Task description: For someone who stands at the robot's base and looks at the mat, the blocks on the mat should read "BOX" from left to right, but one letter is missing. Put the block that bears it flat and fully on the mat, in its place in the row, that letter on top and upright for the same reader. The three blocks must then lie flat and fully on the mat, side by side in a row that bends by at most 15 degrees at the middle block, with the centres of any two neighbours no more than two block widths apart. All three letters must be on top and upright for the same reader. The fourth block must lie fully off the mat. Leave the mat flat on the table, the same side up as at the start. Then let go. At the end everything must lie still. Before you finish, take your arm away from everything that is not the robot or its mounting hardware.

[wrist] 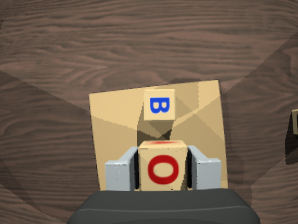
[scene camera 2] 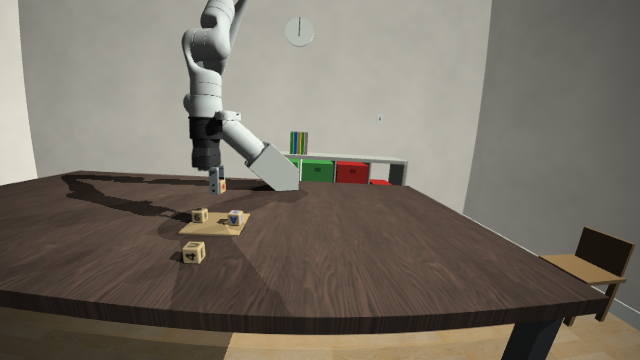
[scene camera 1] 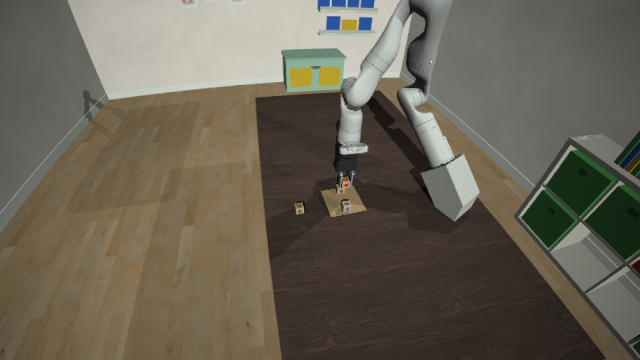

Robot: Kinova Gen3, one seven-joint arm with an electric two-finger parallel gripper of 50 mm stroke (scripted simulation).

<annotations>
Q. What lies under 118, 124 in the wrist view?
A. A tan mat.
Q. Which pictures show the tan mat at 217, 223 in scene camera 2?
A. The wrist view, scene camera 2 and scene camera 1: all of them.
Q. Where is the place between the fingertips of my gripper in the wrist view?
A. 163, 161
</annotations>
